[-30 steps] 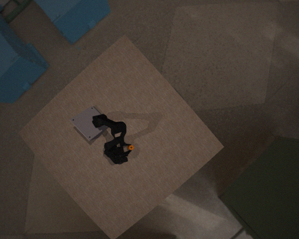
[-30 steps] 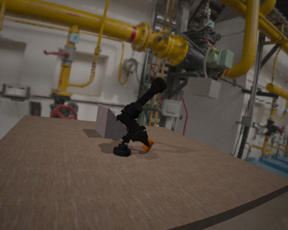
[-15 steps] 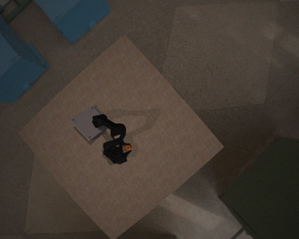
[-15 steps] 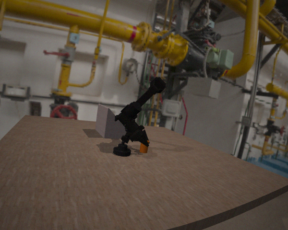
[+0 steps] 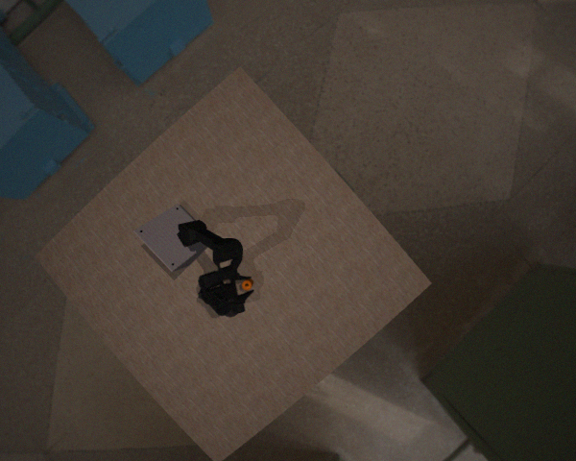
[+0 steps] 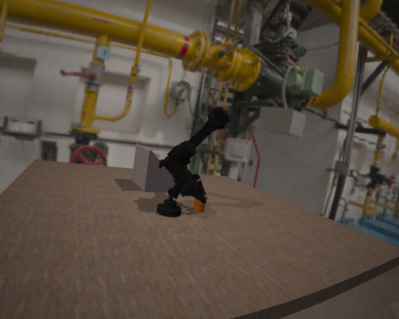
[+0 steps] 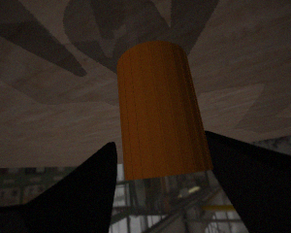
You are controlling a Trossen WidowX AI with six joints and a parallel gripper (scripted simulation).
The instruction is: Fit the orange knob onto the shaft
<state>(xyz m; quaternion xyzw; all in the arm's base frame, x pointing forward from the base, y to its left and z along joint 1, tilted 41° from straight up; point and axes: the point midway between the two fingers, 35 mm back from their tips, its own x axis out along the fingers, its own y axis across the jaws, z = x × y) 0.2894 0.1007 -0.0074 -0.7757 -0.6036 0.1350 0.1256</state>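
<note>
Right now my gripper tip is 10 mm past the orange knob, 20 mm to the left of it and 10 mm above it. Also, from my gripper tip: dark round pedestal: 30 mm ahead, 140 mm to the right, 10 mm below.
</note>
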